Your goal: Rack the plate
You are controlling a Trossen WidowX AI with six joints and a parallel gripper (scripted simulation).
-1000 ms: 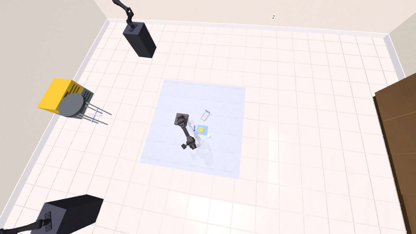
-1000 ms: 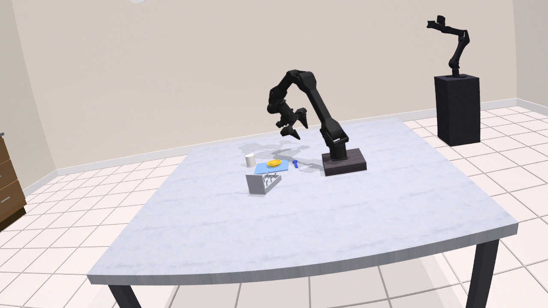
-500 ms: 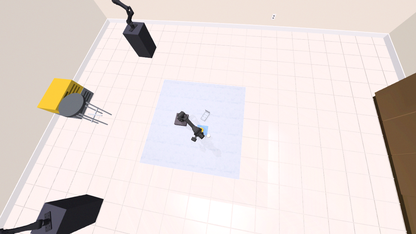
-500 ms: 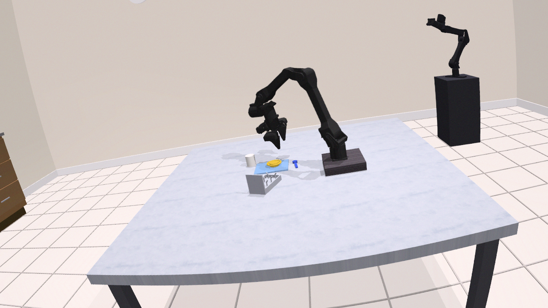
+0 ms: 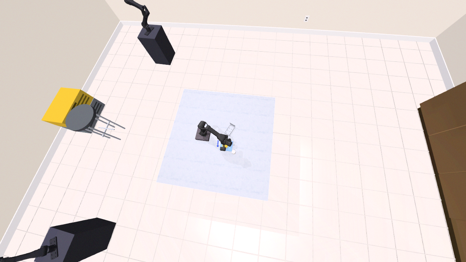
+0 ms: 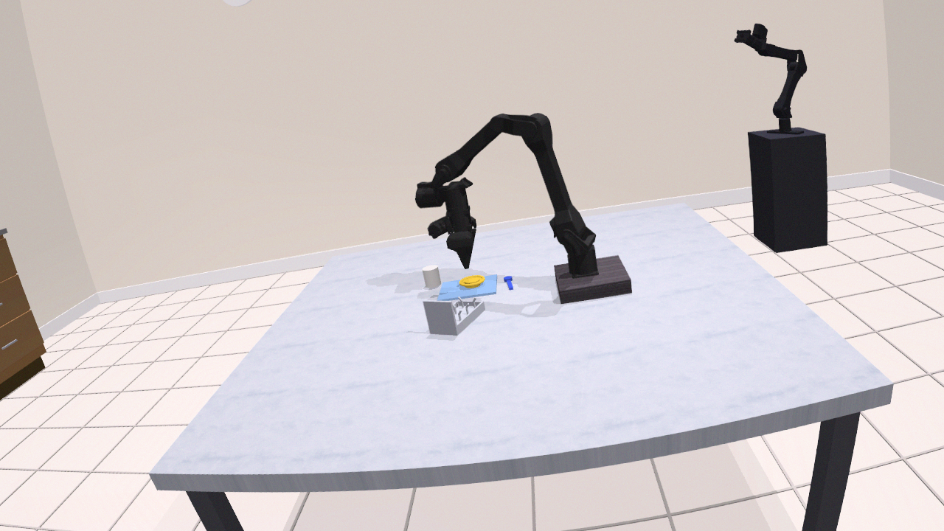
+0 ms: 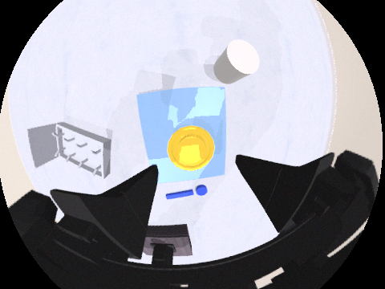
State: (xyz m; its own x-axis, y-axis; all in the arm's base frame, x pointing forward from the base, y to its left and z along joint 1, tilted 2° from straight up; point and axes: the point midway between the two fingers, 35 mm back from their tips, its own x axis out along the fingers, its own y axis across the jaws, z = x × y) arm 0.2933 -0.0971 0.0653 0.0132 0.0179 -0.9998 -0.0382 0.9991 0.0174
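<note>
My gripper tip is 50 mm above the yellow plate. The rest, counted from my gripper tip: grey dish rack: 210 mm to the left, 40 mm below, 10 mm ahead; blue object: 100 mm behind, 60 mm below, 10 mm to the left; white cup: 120 mm ahead, 60 mm to the right, 40 mm below.
</note>
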